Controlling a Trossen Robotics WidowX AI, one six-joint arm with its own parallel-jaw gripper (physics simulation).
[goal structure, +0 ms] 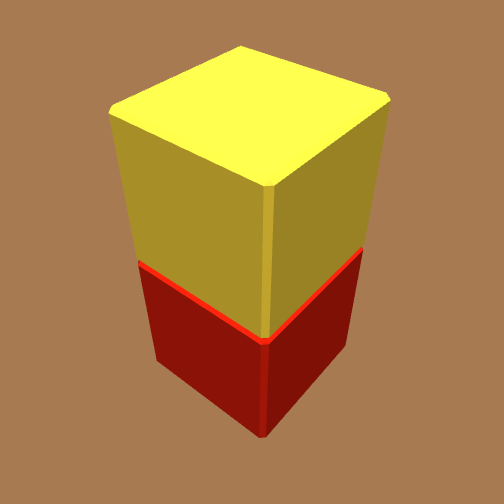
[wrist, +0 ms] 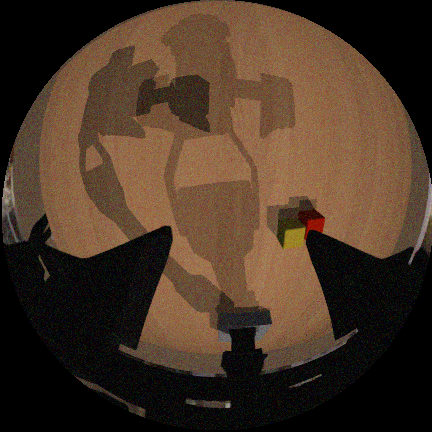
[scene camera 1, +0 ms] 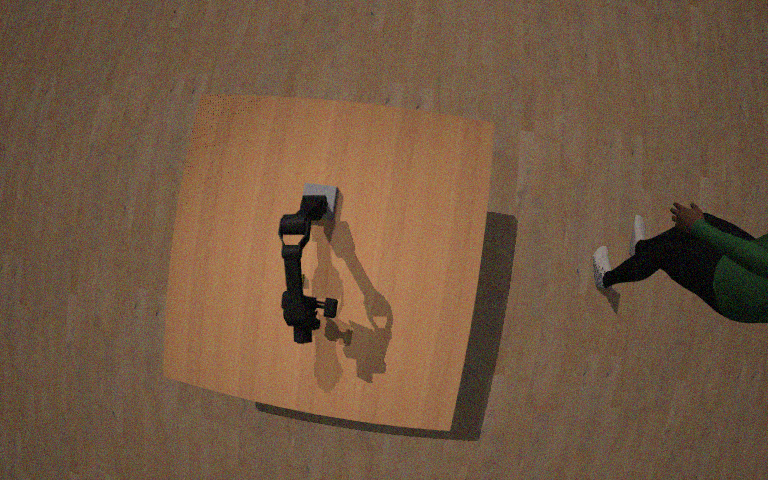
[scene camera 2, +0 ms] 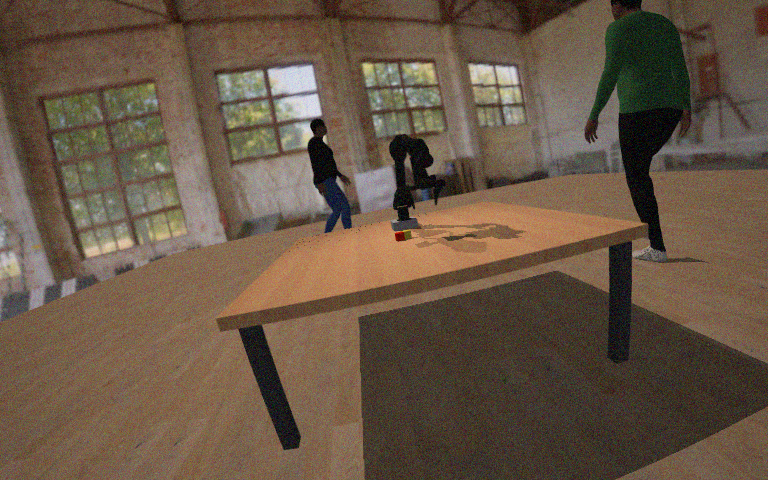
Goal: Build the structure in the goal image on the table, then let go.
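A red cube and a yellow cube sit side by side on the wooden table. They look close together or touching. In scene camera 1 the arm hides the red cube, and an olive sliver of the yellow cube shows beside the forearm. My gripper is open and empty, with its fingers pointing down high above the table. In the wrist view the cubes appear near the right fingertip, well below it; that fingertip overlaps the red cube's lower edge.
The grey arm base stands on the table, near the cubes. Shadows of the arm cross the tabletop. A person in green is on the floor beyond the table, and a person in black and blue stands further back.
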